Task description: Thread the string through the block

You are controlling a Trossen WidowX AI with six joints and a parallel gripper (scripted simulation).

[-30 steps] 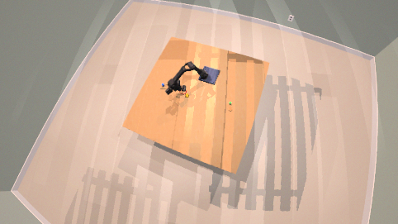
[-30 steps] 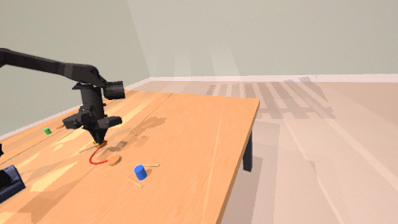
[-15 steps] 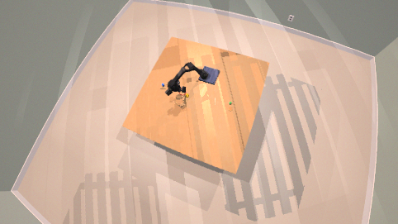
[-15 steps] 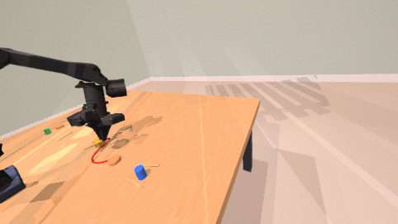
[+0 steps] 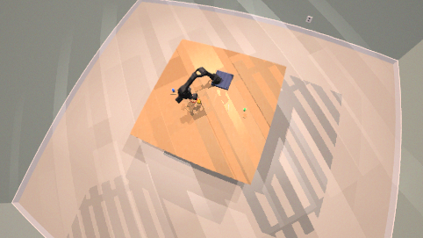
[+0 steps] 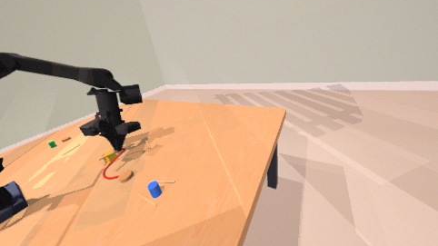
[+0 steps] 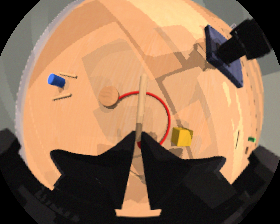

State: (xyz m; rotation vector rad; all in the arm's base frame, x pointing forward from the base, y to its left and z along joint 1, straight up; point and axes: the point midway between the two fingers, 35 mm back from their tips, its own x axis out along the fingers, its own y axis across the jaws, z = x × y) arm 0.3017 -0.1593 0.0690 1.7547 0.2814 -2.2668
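Right now my gripper tip is 1 cm past the yellow wooden block, 9 cm to the right of it and 5 cm above it. The rest, counted from my gripper tip: blue cylinder: 2 cm behind, 22 cm to the right, 4 cm below; then green piece: 12 cm behind, 54 cm to the left, 4 cm below; then round wooden button: 3 cm behind, 7 cm to the right, 5 cm below.
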